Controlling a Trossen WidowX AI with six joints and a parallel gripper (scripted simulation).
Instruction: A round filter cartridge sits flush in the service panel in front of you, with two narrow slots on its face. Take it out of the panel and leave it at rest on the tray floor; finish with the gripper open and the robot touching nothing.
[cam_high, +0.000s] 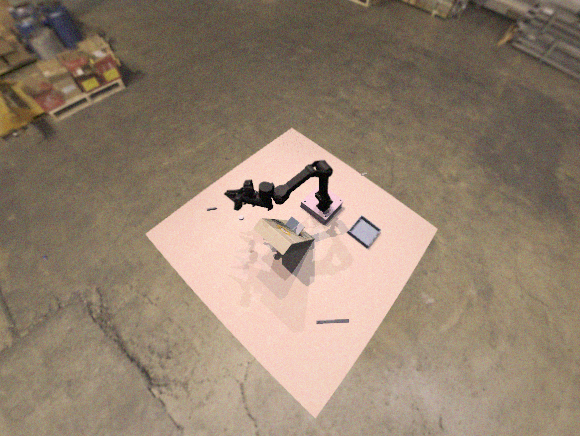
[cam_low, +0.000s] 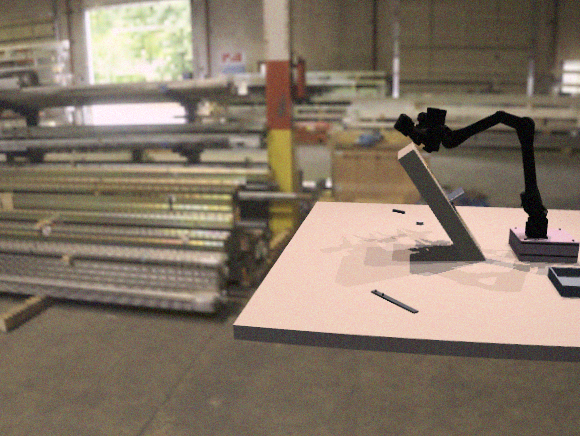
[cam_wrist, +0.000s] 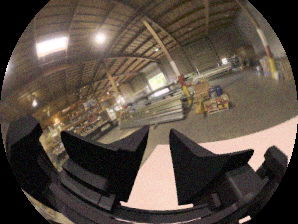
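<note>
Now: gripper tip 9 cm past the round grey filter cartridge, 29 cm to the right of it and 11 cm above it. Round my gripper tip: short dark piece 3 cm ahead, 21 cm to the right, 37 cm below; blue-grey tray 55 cm behind, 54 cm to the left, 37 cm below.
</note>
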